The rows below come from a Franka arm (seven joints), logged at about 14 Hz.
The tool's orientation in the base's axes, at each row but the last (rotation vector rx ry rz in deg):
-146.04 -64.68 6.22
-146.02 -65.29 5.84
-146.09 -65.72 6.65
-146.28 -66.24 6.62
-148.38 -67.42 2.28
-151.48 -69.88 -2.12
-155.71 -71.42 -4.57
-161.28 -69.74 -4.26
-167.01 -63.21 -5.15
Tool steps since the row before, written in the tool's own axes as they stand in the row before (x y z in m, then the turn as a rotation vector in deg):
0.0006 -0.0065 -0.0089 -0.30 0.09 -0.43
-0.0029 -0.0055 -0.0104 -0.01 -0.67 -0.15
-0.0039 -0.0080 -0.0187 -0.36 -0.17 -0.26
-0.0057 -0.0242 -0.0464 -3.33 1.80 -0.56
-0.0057 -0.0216 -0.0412 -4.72 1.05 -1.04
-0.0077 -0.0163 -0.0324 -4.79 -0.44 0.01
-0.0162 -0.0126 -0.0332 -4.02 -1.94 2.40
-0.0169 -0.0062 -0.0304 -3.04 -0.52 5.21
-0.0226 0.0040 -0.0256 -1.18 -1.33 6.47
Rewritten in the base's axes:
-0.0023 0.0019 0.0106 -0.05 -0.40 0.35
-0.0037 -0.0017 0.0114 -0.45 0.36 0.37
-0.0044 -0.0031 0.0200 -0.31 -0.23 0.28
-0.0114 -0.0018 0.0514 -0.81 -3.73 -0.28
-0.0136 -0.0013 0.0448 -2.22 -4.41 0.25
-0.0150 -0.0026 0.0338 -3.46 -3.30 -0.49
-0.0196 -0.0093 0.0324 -4.13 -1.38 -2.59
-0.0165 -0.0107 0.0293 -2.38 -1.40 -5.39
-0.0154 -0.0190 0.0241 -1.47 0.49 -6.53

